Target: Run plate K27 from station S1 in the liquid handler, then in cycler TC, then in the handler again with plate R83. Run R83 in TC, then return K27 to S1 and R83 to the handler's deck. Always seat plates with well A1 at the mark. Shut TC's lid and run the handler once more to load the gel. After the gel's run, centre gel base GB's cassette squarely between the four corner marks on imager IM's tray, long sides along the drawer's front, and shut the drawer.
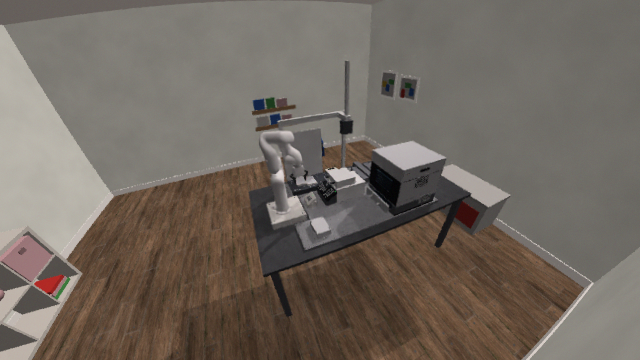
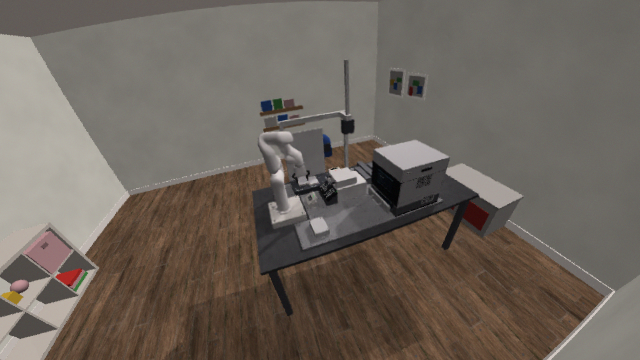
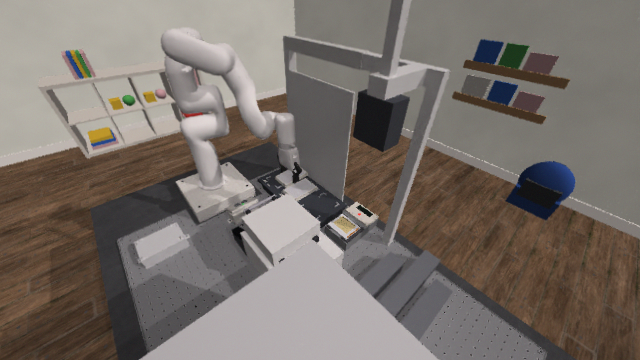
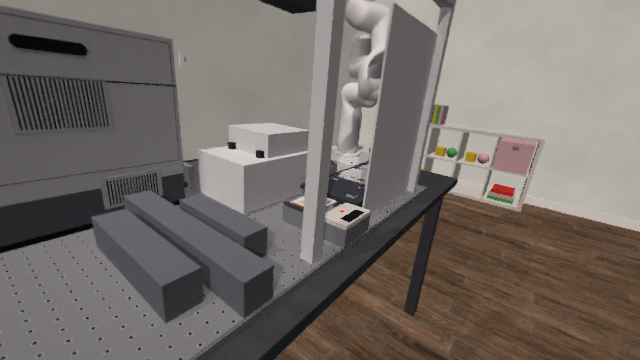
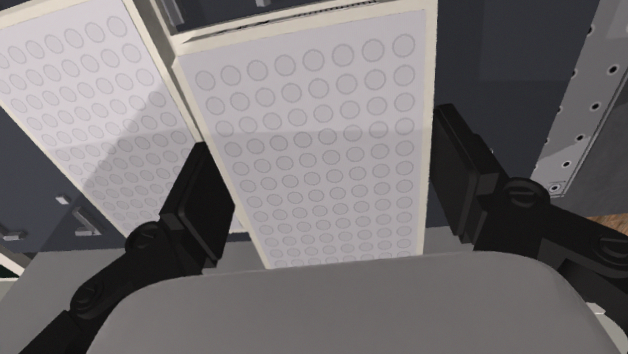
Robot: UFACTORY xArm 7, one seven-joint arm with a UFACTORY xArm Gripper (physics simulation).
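Places are measured from the arm's base along level axes (x right, y ahead, z up), in centimetres.
Where they show: gripper, between the fingertips: (image 1: 300,181) (image 2: 302,181) (image 3: 290,177) (image 5: 323,152); arm's base, origin of its link: (image 1: 283,209) (image 2: 283,208) (image 3: 213,181) (image 4: 346,153).
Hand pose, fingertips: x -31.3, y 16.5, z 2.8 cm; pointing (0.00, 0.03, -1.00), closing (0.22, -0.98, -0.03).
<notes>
Things, the pixels of their top centre, and the offset from my fingertips. Level surfaces: height alone.
- handler's dark deck, height of its surface: dz -1.7 cm
- second white well plate, centre of its top: (image 5: 122,155) (image 4: 363,174) (image 3: 300,188) (image 1: 310,179) dx -0.8, dy +9.1, dz -0.1 cm
- gel base with its yellowish cassette, centre of its top: (image 4: 313,201) (image 3: 344,226) dx -6.8, dy +34.7, dz -2.0 cm
- large grey boxed instrument, centre of its top: (image 4: 22,20) (image 2: 410,152) (image 1: 408,153) dx +32.1, dy +81.4, dz +32.9 cm
- gantry's black head, centre of its top: (image 3: 383,94) (image 2: 347,119) (image 1: 346,120) dx -5.4, dy +43.5, dz +50.2 cm
- low white box, centre of its top: (image 3: 159,239) (image 1: 320,224) (image 2: 318,224) dx +53.9, dy +8.6, dz -2.3 cm
My gripper (image 3: 295,172) (image 5: 323,152) has its pads against both long sides of a white well plate (image 3: 286,177) (image 5: 325,125), shut on it at wide opening. The plate is level, at or just above the left end of the handler's dark deck (image 3: 322,204) (image 5: 505,55); any small gap below is hidden. Its label is unreadable. A second white well plate (image 3: 301,188) (image 5: 115,100) lies beside it on the deck. The gel base with its yellowish cassette (image 3: 343,226) stands beyond the deck's right end. The large grey boxed instrument (image 1: 410,175) (image 4: 90,115) stands on the right of the bench.
A white two-tier instrument (image 3: 280,225) (image 4: 270,140) stands beside the deck. A tall grey panel (image 3: 322,130) rises close behind my gripper. The gantry's black head (image 3: 381,120) hangs to its right. A low white box (image 3: 161,245) and grey bars (image 4: 147,260) stand on the bench.
</notes>
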